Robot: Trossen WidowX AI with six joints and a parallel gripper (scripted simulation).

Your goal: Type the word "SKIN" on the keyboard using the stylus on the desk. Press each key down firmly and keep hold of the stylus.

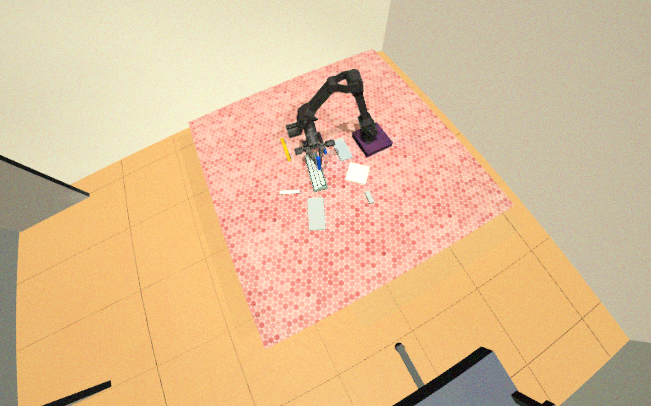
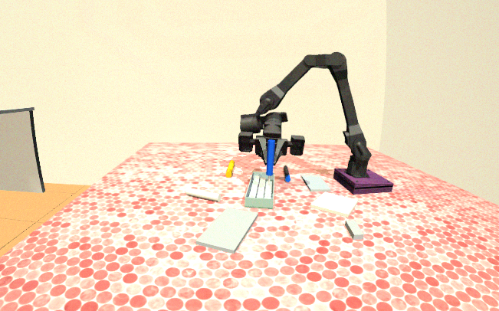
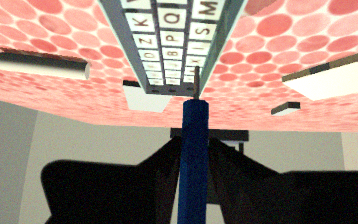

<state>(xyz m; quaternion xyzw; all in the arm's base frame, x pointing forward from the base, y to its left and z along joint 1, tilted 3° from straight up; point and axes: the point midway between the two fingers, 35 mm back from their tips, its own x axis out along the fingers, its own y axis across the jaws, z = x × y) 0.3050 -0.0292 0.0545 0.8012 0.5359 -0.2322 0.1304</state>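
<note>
Now: the blue-and-black pen 11 cm behind my gripper tip, 12 cm to the right of it and 8 cm below it. Round my gripper tip: white pad 15 cm behind, 11 cm to the left, 8 cm below; stylus 1 cm below; white cylinder 17 cm ahead, 1 cm to the right, 8 cm below.
</note>
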